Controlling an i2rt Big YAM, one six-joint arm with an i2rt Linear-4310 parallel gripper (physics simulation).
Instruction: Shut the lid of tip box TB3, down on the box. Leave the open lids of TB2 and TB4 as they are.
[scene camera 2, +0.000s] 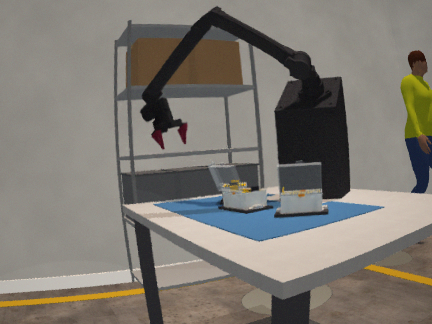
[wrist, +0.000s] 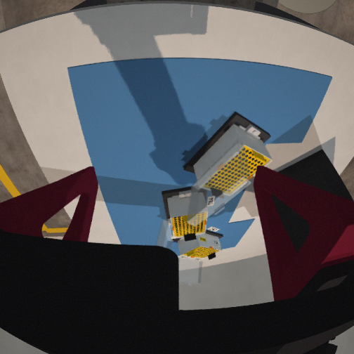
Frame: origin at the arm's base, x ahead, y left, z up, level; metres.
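Seen in the pictures: gripper, fingertip midpoint: (scene camera 2: 174, 146); arm's base, link origin: (scene camera 2: 315, 94).
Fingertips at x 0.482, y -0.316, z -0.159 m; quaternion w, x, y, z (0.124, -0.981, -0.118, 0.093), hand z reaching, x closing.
Pixels of each thing's middle, then the offset from my fingertips to it. Level surfaces: height alone.
- TB4, body centre: (scene camera 2: 247, 198) 0.168 m back, 0.368 m left, 0.183 m down
- TB2, body centre: (scene camera 2: 302, 200) 0.271 m back, 0.564 m left, 0.183 m down
- blue mat, surface height: 0.216 m down
- pale table, surface height: 0.219 m down
Tip box TB3 (wrist: 220, 155) is the nearest and largest box in the wrist view, with a yellow tip rack (wrist: 237, 171). Its clear lid (wrist: 201, 200) stands open at the lower left and overlaps TB4 in that view. TB4 (wrist: 186, 204) (scene camera 2: 245, 201) stands in the middle with its clear lid (wrist: 162, 233) open. TB2 (scene camera 2: 301, 204) (wrist: 200, 243) is farthest in the wrist view, its lid (scene camera 2: 300, 175) (wrist: 190, 271) open. TB3 is largely hidden behind TB4 in the scene view. My gripper (scene camera 2: 174, 146) (wrist: 175, 174) is open and empty, high above the table's back left side, touching no box.
The boxes stand on a blue mat (scene camera 2: 260, 231) (wrist: 135, 70) on the pale table (scene camera 2: 285, 265) (wrist: 40, 90). The black arm pedestal (scene camera 2: 312, 145) (wrist: 320, 180) stands at the table's back. A shelf unit (scene camera 2: 118, 125) with a cardboard box (scene camera 2: 185, 60) stands behind. A person (scene camera 2: 416, 107) stands at the right.
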